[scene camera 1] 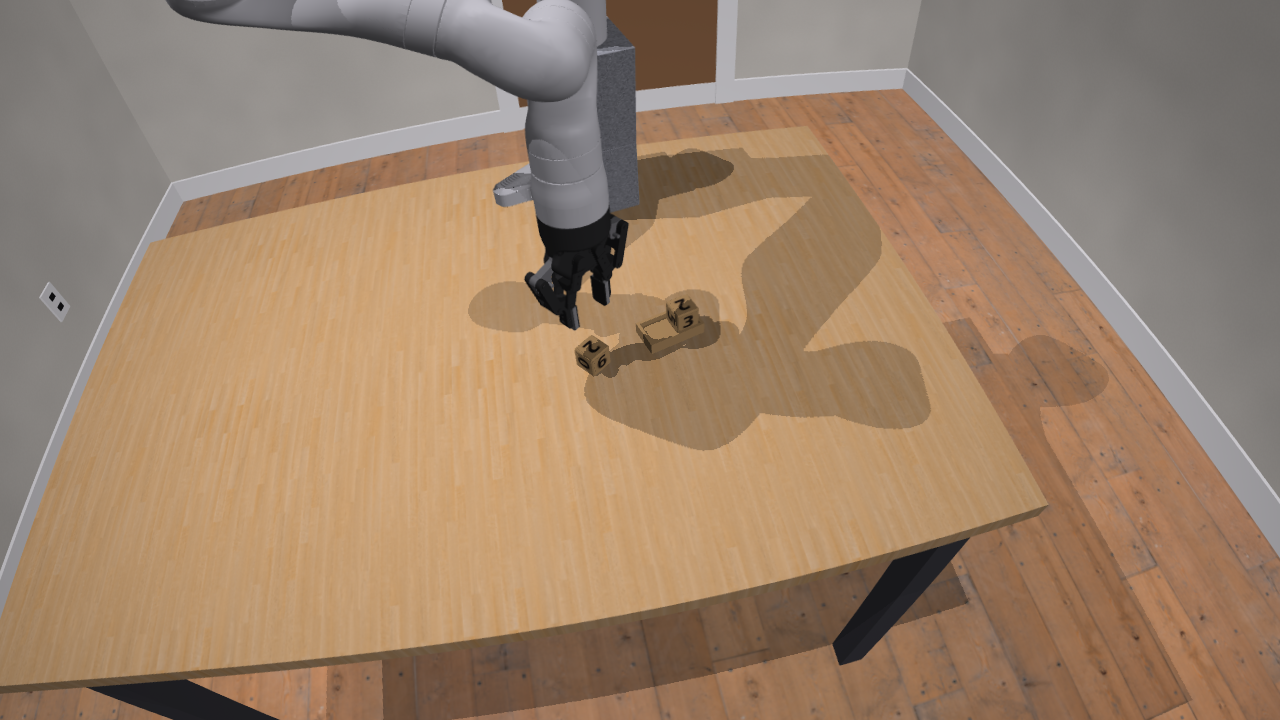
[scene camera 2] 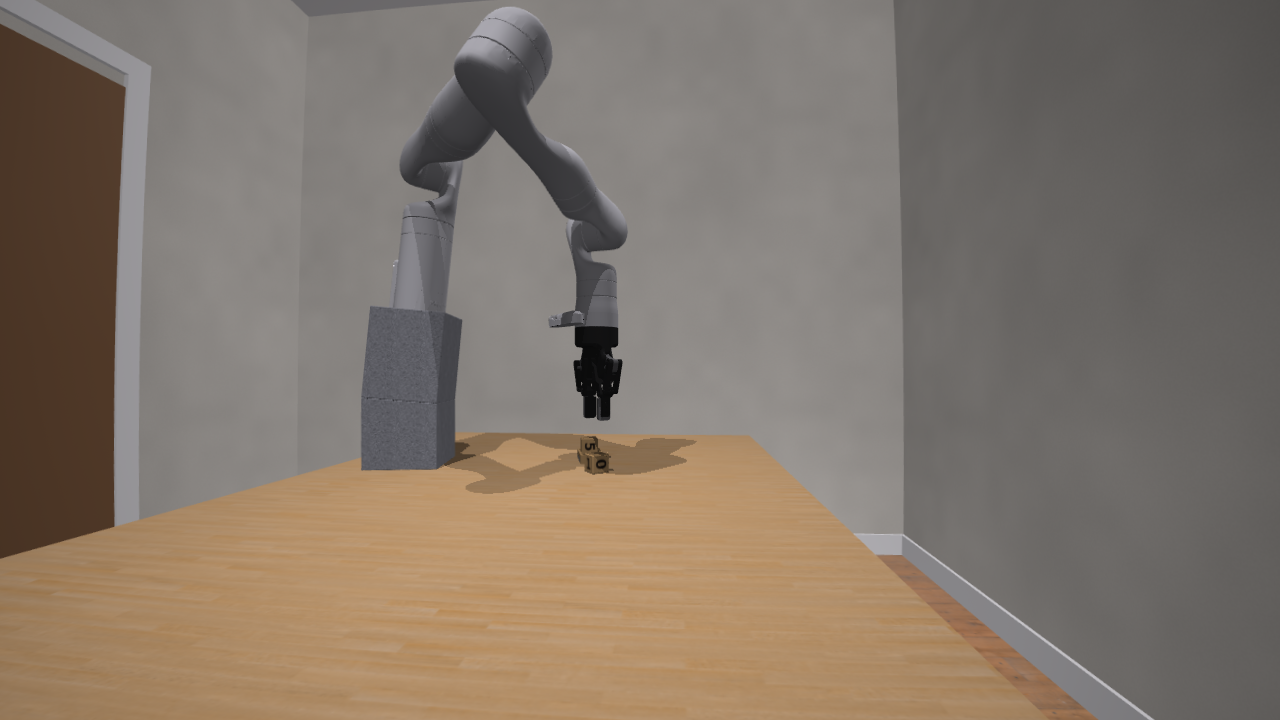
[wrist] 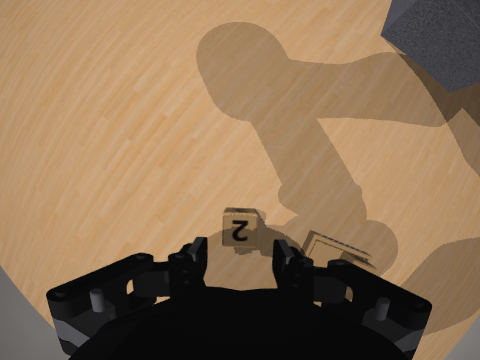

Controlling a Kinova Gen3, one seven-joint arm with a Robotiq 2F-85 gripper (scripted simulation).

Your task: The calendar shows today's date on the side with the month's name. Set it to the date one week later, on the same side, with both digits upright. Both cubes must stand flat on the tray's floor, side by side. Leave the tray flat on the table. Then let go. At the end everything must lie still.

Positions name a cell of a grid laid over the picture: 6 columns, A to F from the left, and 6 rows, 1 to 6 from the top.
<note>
In view: my gripper (scene camera 1: C3) and a wooden tray (wrist: E5).
My gripper is seen too in scene camera 2 (scene camera 2: C4) and in the wrist view (wrist: D5).
</note>
